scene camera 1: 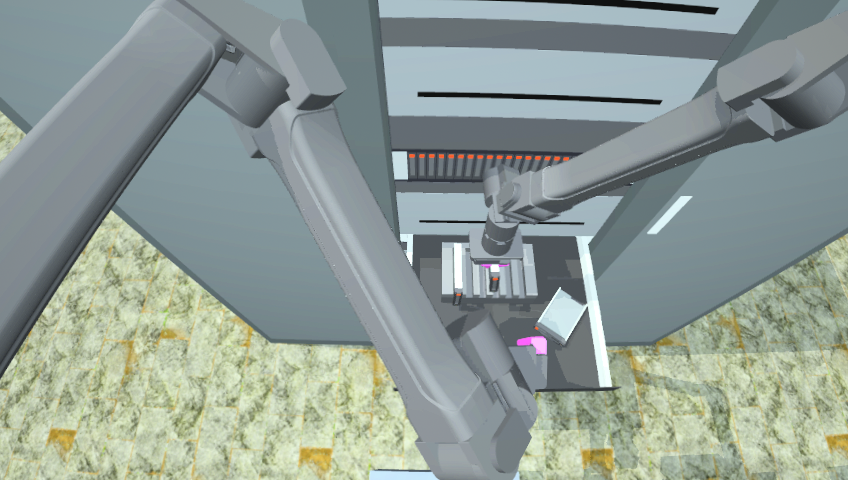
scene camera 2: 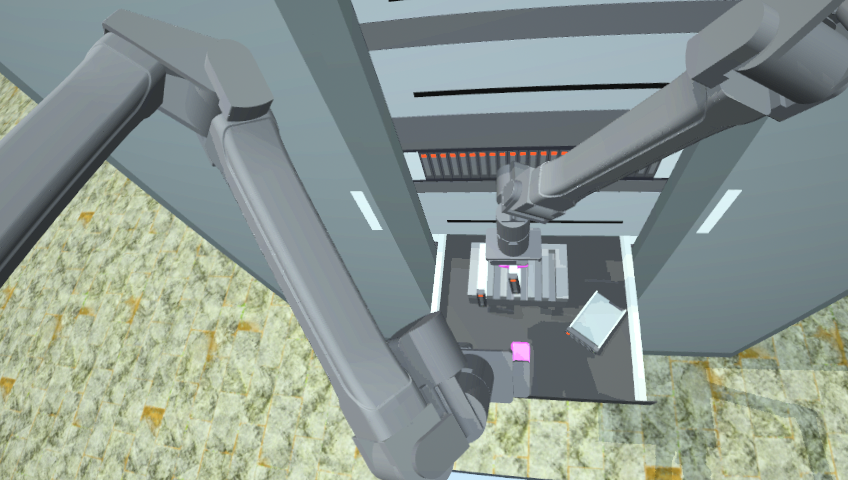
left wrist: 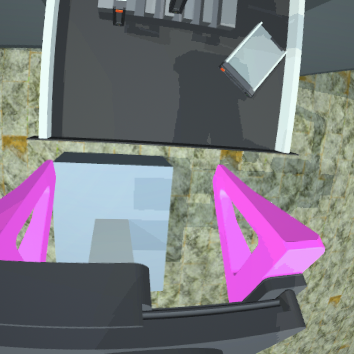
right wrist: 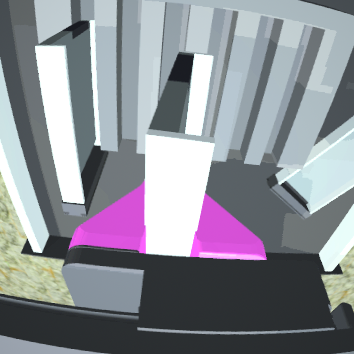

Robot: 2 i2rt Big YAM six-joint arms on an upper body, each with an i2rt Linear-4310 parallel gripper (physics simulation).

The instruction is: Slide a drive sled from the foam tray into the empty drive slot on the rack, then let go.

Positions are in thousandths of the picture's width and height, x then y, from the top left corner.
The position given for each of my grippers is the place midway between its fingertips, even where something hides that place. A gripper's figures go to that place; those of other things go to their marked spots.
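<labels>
There's a dark shelf (scene camera 1: 657,547) that sits 110 cm from the lens, and a white rail (scene camera 1: 703,678) at 103 cm from the lens. A foam tray (scene camera 1: 610,593) is 99 cm from the lens, while my right gripper (scene camera 1: 577,553) is 91 cm from the lens. As for the shelf and the tray, their marked spots are 15 cm apart.
</labels>
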